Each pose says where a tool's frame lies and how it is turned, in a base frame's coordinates. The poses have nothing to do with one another.
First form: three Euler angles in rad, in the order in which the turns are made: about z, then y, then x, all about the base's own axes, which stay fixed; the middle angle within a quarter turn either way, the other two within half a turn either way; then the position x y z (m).
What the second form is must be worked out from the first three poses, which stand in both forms.
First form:
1: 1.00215 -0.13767 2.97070 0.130 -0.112 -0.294
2: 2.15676 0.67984 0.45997 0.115 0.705 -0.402
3: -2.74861 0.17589 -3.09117 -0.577 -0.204 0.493
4: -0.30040 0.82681 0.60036 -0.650 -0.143 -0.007
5: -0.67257 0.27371 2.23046 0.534 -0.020 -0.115
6: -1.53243 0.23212 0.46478 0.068 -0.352 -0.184
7: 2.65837 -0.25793 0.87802 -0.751 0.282 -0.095
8: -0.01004 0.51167 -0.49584 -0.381 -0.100 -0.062
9: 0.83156 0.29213 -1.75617 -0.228 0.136 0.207
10: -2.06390 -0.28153 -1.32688 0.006 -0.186 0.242
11: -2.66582 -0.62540 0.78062 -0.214 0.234 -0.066
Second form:
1: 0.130 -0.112 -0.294 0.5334 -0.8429 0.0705 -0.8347 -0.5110 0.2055
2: 0.115 0.705 -0.402 -0.4301 0.5923 0.6814 -0.6479 -0.7280 0.2239
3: -0.577 -0.204 0.493 -0.9095 0.3906 -0.1421 0.3770 0.9192 0.1135
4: -0.650 -0.143 -0.007 0.6469 0.1529 -0.7471 0.2004 0.9112 0.3600
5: 0.534 -0.020 -0.115 0.7531 0.5489 -0.3627 0.5998 -0.3463 0.7213
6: 0.068 -0.352 -0.184 0.0373 -0.8893 -0.4558 0.9725 0.1373 -0.1883
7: -0.751 0.282 -0.095 -0.8562 0.4706 0.2133 -0.4493 -0.4744 -0.7571
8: -0.381 -0.100 -0.062 0.8719 -0.2418 -0.4259 0.0088 0.8772 -0.4801
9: -0.228 0.136 0.207 0.6452 -0.3269 -0.6906 -0.7077 0.0850 -0.7014
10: 0.006 -0.186 0.242 -0.4547 -0.3404 0.8230 0.8462 0.1232 0.5185
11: -0.214 0.234 -0.066 -0.7207 0.0408 -0.6921 0.3713 -0.8203 -0.4351
